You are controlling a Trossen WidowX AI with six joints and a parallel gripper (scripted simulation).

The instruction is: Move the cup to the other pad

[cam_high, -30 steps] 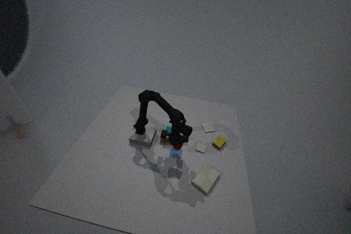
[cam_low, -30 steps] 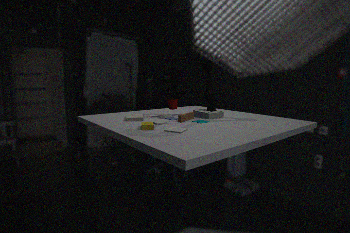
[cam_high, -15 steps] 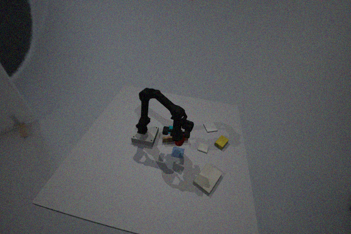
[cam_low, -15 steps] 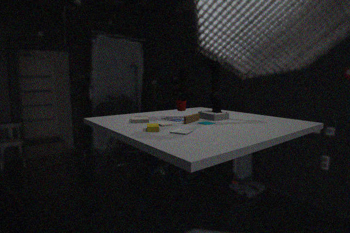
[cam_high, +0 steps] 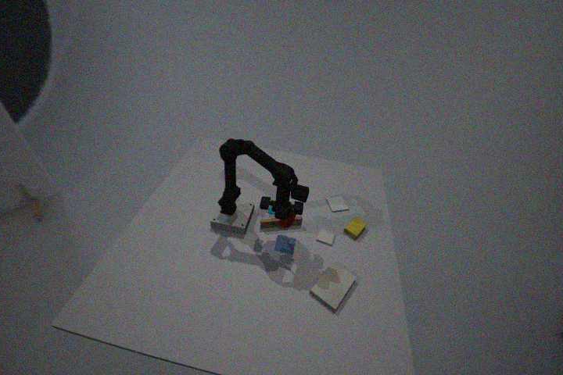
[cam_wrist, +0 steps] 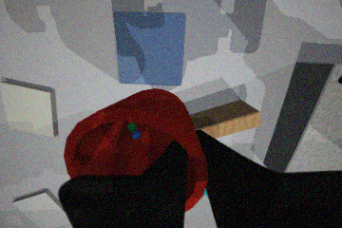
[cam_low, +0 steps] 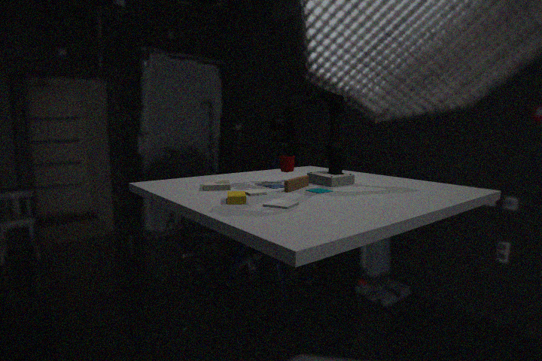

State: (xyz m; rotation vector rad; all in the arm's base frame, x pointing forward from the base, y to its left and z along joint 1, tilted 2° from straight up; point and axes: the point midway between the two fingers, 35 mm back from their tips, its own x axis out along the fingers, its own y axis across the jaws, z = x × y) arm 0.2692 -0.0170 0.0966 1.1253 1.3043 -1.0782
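My gripper tip is 4 cm short of the blue marble, 2 cm to the right of it and 2 cm above it. The rest, counted from my gripper tip: green marble (5 cm ahead, 2 cm below, 1 cm to the left); then wooden bar (10 cm below, 5 cm to the left); then red cup (3 cm ahead).
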